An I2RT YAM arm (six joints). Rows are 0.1 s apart.
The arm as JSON. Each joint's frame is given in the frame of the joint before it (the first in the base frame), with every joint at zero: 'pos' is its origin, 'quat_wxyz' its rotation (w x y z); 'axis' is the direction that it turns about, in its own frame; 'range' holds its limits. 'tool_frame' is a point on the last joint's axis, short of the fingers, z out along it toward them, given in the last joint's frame.
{
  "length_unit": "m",
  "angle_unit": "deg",
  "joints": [
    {
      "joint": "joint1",
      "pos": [
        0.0,
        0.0,
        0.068
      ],
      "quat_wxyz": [
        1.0,
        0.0,
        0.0,
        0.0
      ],
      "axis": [
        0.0,
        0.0,
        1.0
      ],
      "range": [
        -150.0,
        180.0
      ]
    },
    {
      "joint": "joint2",
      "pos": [
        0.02,
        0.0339,
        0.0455
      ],
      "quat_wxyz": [
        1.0,
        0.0,
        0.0,
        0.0
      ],
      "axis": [
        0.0,
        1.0,
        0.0
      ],
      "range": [
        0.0,
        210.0
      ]
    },
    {
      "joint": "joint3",
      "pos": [
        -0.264,
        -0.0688,
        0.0
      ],
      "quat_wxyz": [
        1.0,
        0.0,
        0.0,
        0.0
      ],
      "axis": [
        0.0,
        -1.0,
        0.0
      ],
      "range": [
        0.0,
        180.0
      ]
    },
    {
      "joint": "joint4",
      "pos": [
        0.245,
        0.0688,
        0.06
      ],
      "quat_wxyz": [
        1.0,
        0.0,
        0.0,
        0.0
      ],
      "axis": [
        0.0,
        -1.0,
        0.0
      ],
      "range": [
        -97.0,
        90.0
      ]
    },
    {
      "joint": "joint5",
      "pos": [
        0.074,
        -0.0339,
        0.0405
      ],
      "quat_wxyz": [
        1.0,
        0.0,
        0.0,
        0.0
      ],
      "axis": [
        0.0,
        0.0,
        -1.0
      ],
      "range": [
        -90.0,
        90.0
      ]
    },
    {
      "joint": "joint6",
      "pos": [
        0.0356,
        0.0,
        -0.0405
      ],
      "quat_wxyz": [
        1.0,
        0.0,
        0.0,
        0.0
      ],
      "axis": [
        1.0,
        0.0,
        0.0
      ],
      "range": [
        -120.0,
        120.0
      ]
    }
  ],
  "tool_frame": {
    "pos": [
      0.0,
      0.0,
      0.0
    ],
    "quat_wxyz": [
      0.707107,
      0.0,
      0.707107,
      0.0
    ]
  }
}
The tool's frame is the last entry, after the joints.
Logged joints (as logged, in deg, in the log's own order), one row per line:
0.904 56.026 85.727 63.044 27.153 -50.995
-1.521 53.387 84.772 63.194 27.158 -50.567
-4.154 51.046 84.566 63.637 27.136 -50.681
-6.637 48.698 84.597 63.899 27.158 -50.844
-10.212 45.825 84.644 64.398 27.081 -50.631
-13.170 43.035 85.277 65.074 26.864 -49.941
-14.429 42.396 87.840 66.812 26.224 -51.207
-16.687 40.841 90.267 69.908 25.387 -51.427
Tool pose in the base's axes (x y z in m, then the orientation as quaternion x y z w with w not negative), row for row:
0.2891 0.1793 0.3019 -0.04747 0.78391 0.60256 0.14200
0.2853 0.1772 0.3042 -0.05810 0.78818 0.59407 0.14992
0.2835 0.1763 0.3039 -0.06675 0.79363 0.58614 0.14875
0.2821 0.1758 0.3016 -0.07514 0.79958 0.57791 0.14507
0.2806 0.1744 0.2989 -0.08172 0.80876 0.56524 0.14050
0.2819 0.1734 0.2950 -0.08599 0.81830 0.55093 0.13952
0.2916 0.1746 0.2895 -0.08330 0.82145 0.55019 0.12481
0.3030 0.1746 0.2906 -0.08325 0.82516 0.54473 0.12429
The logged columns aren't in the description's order. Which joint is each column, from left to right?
Columns, left to right: joint4, joint6, joint2, joint3, joint1, joint5.
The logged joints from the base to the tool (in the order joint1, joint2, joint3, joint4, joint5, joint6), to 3 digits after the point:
27.153 85.727 63.044 0.904 -50.995 56.026
27.158 84.772 63.194 -1.521 -50.567 53.387
27.136 84.566 63.637 -4.154 -50.681 51.046
27.158 84.597 63.899 -6.637 -50.844 48.698
27.081 84.644 64.398 -10.212 -50.631 45.825
26.864 85.277 65.074 -13.170 -49.941 43.035
26.224 87.840 66.812 -14.429 -51.207 42.396
25.387 90.267 69.908 -16.687 -51.427 40.841

